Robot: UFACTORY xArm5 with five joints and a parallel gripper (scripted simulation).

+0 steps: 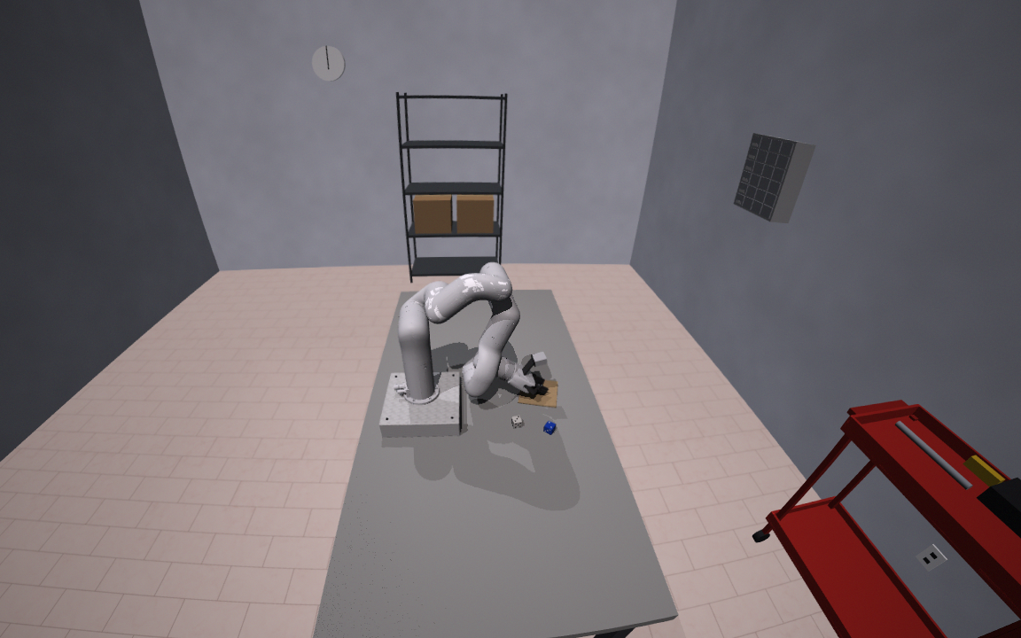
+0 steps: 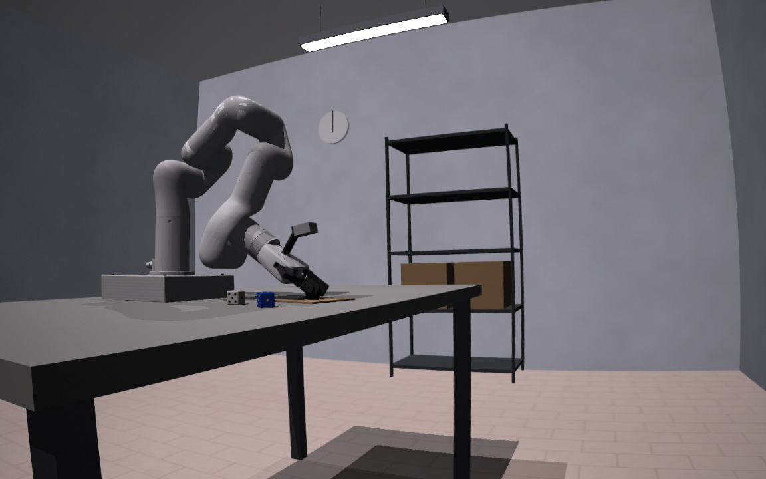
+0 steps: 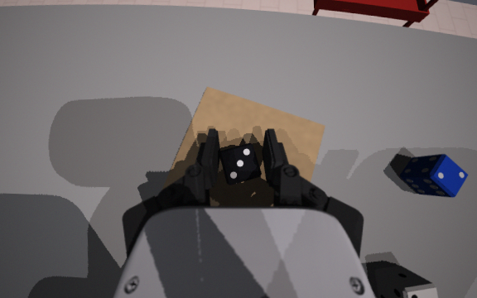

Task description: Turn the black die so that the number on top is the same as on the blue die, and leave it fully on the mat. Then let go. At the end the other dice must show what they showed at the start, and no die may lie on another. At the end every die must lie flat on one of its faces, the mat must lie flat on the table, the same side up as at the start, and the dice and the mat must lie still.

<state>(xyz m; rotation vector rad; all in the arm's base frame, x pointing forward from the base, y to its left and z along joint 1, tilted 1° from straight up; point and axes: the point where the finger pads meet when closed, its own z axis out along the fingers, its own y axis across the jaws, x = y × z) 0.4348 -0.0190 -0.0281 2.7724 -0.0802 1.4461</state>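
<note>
My gripper is now 10 mm past the black die and 10 mm above it. Also, from my hand: blue die (190 mm to the right, 30 mm behind, 20 mm below); white die (140 mm to the right, 130 mm behind, 20 mm below); tan mat (30 mm below, 10 mm behind).
</note>
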